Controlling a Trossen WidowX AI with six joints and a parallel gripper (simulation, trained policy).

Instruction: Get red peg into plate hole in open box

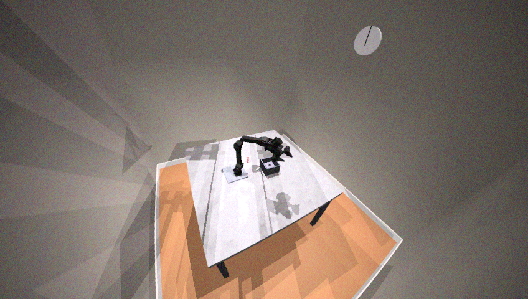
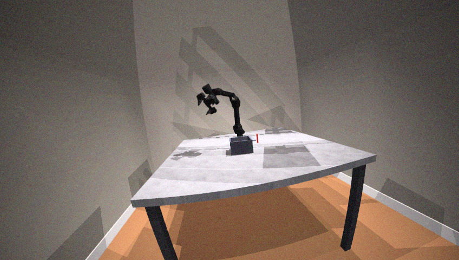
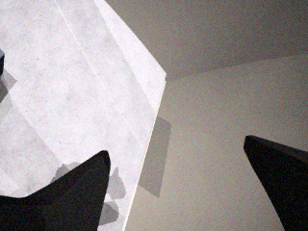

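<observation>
Right now the red peg is 130 mm behind my gripper tip, 440 mm to the left of it and 300 mm below it. The rest, counted from my gripper tip: light plate (20 mm ahead, 250 mm to the left, 300 mm below); dark box (20 mm ahead, 250 mm to the left, 320 mm below).
</observation>
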